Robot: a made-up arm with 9 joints.
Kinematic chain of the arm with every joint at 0, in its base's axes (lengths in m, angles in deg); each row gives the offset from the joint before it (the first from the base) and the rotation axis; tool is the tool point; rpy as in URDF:
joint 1: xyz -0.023 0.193 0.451 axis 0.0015 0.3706 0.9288
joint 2: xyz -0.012 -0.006 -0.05 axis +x
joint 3: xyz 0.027 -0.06 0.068 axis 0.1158 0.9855 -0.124
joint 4: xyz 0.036 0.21 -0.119 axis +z
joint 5: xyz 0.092 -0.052 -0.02 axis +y
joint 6: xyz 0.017 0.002 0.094 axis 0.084 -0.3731 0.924
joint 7: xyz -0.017 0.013 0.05 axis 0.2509 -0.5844 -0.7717
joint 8: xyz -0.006 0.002 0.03 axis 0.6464 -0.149 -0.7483
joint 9: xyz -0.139 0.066 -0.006 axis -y
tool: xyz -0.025 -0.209 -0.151 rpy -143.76 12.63 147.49
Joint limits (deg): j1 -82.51..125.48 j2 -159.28..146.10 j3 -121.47..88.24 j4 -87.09..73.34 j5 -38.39..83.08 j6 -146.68..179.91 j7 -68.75..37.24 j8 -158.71..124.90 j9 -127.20..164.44
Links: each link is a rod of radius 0.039 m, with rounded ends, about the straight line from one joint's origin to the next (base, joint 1, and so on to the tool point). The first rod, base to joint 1, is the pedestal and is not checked.
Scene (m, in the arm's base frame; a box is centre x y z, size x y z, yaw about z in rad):
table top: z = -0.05
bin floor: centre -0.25 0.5 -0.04 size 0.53 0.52 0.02 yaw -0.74
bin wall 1: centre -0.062 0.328 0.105 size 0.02 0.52 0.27 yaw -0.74
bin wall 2: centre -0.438 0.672 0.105 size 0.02 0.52 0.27 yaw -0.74
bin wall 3: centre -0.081 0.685 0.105 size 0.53 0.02 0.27 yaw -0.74
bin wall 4: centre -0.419 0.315 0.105 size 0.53 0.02 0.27 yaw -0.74
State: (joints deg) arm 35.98 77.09 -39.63 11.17 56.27 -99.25 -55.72 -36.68 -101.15
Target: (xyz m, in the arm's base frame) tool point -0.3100 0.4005 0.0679
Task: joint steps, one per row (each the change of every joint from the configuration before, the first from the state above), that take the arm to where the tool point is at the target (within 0.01 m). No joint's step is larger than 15 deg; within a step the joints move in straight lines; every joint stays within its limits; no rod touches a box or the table.
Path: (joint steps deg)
1: 3.92 4.79 11.82 3.55 5.36 0.18 -2.61 -13.57 -5.21
2: 3.92 4.80 11.82 3.56 5.36 0.18 -2.60 -13.58 -5.21
3: 3.92 4.79 11.82 3.55 5.37 0.18 -2.61 -13.57 -5.21
4: 3.92 4.80 11.82 3.55 5.36 0.18 -2.60 -13.58 -5.21
5: 3.92 4.79 11.83 3.56 5.36 0.17 -2.61 -13.57 -5.21
6: 12.60 -9.02 -5.36 -14.67 0.00 6.21 0.00 13.49 5.39
7: 12.61 -9.02 -5.36 -14.67 0.00 6.21 0.00 13.49 5.39
8: 12.60 -9.02 -5.36 -14.66 0.00 6.21 0.00 13.50 5.39

